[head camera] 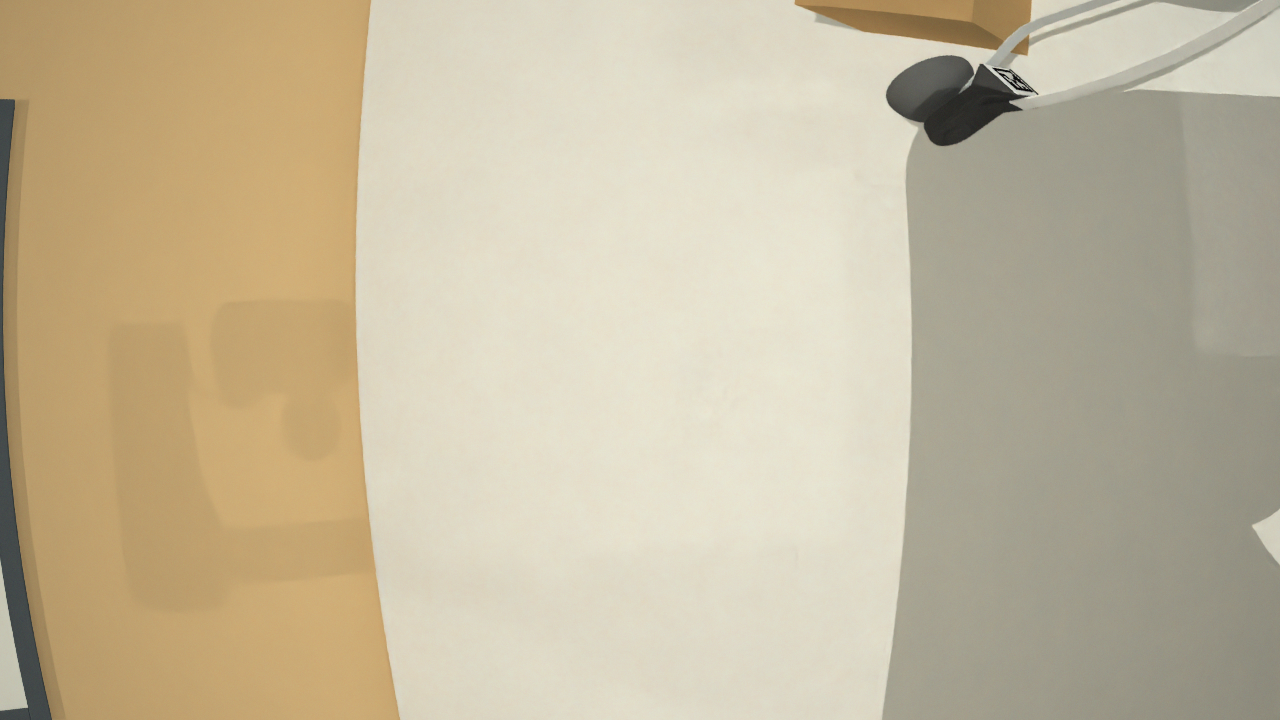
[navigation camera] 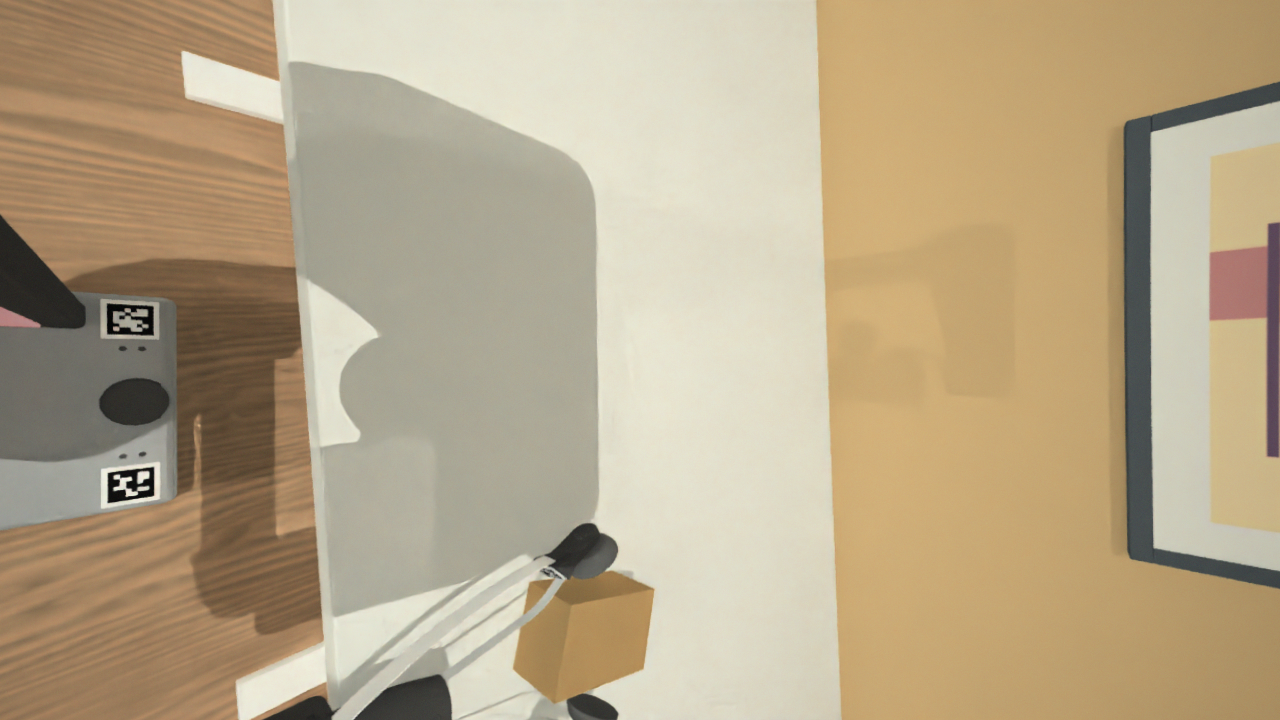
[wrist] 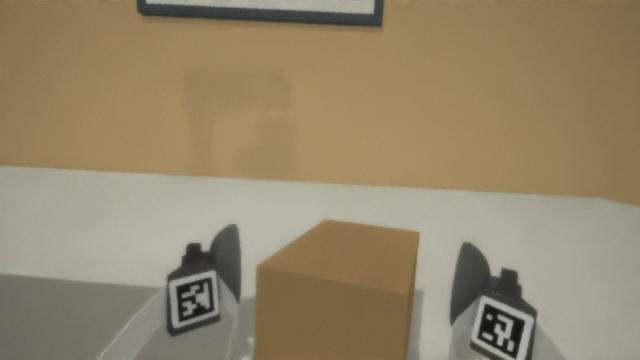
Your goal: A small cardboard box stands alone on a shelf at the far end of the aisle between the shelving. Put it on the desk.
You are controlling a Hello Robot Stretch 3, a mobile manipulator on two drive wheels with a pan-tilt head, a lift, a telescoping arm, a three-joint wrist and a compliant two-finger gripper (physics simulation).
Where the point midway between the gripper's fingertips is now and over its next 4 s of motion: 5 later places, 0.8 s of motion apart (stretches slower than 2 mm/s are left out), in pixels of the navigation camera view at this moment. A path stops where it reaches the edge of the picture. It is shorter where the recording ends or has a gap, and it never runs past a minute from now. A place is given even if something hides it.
The gripper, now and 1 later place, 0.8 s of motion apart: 610, 620; 670, 653
